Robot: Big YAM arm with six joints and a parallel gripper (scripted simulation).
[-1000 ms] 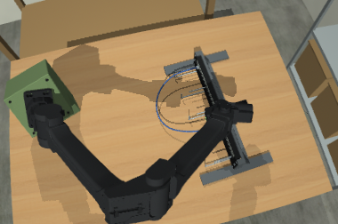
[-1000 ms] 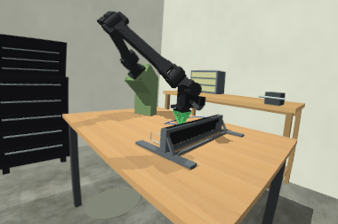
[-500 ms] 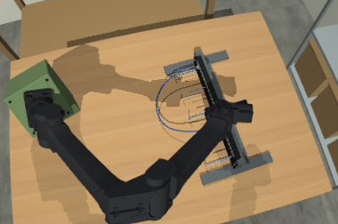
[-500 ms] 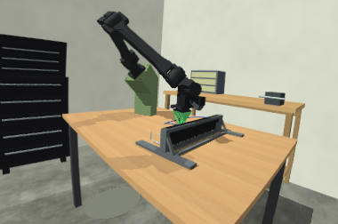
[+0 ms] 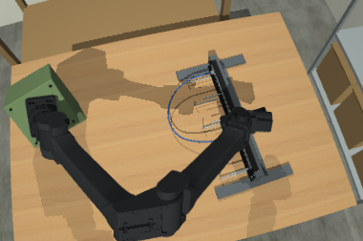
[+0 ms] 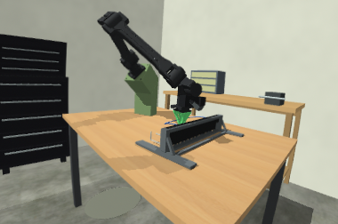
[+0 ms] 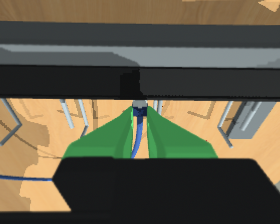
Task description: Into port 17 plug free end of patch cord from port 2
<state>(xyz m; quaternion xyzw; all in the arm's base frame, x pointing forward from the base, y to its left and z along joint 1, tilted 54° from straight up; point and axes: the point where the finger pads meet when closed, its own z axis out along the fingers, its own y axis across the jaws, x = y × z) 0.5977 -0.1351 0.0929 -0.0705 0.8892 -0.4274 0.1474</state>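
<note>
The plug is 20 mm ahead of my hand.
</note>
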